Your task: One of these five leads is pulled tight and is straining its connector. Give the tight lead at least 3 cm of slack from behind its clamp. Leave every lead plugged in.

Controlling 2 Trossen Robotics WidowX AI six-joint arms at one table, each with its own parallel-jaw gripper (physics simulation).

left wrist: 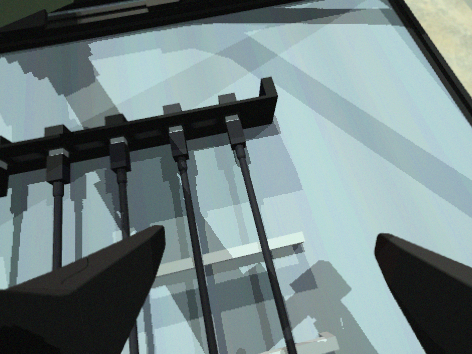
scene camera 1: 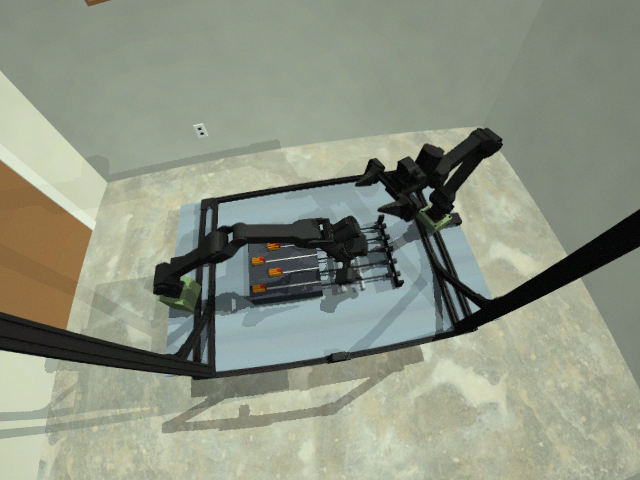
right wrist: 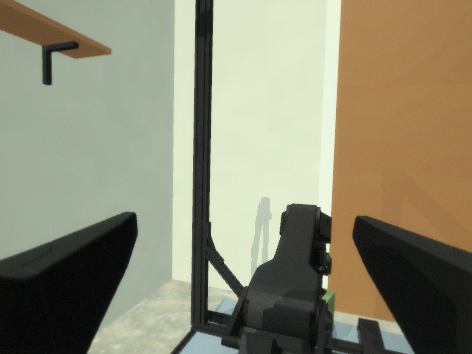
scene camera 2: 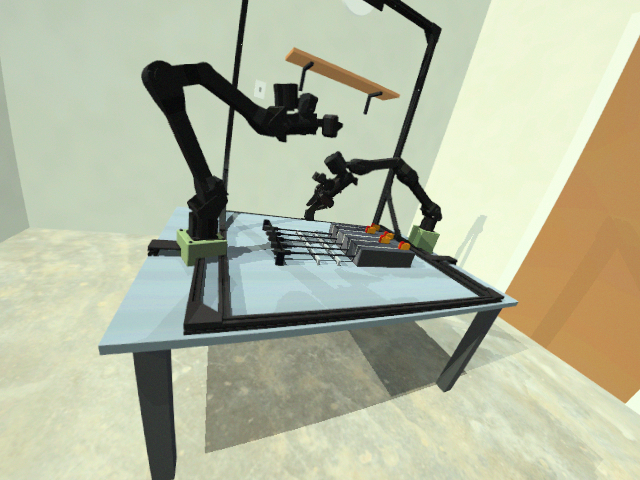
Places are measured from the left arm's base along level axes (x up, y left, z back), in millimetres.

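Pixels of known places: left gripper, fingertip midpoint: (left wrist: 268, 239) (scene camera 1: 362, 265) (scene camera 2: 307, 208); right gripper, fingertip midpoint: (scene camera 1: 366, 196) (right wrist: 247, 224); left arm's base, origin of the base link: (scene camera 1: 174, 288) (scene camera 2: 426, 229); right arm's base, origin of the base link: (scene camera 1: 435, 214) (scene camera 2: 202, 235).
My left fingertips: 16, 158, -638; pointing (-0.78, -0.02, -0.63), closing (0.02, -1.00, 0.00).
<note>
Ahead of a thing's pixels: the offset from my left fingertips to its top centre, as dx, dy, dz. "spot": to the spot under its first point. Level surfaces: height alone.
Leads run from the black socket bar @(spot: -84, +71, -113) (scene camera 1: 391, 260) (left wrist: 210, 118) over pale crossbars to the dark grey block @(-59, +21, +283) (scene camera 1: 289, 298) (scene camera 2: 385, 258). Orange-and-red clamps (scene camera 1: 258, 288) (scene camera 2: 404, 245) sit on the block; the left arm hides part of the row. In the left wrist view, the rightmost lead @(spot: -98, -5, -18) (left wrist: 261, 235) and its neighbour @(spot: -98, +49, -20) (left wrist: 192, 230) are plugged in and look straight. I cannot tell which lead is tight. My left gripper (left wrist: 268, 239) (scene camera 2: 309, 212) is open and empty above these two leads. My right gripper (right wrist: 247, 224) (scene camera 1: 369, 197) is open and empty, high above the table.
A black frame (scene camera 1: 273, 365) (scene camera 2: 356, 313) borders the blue table @(dx -125) (scene camera 2: 330, 281). My left arm (scene camera 1: 273, 233) reaches over the block. Pale crossbars @(spot: -104, -25, -14) (left wrist: 285, 243) lie under the leads. A wooden shelf (scene camera 2: 341, 73) hangs on the wall behind.
</note>
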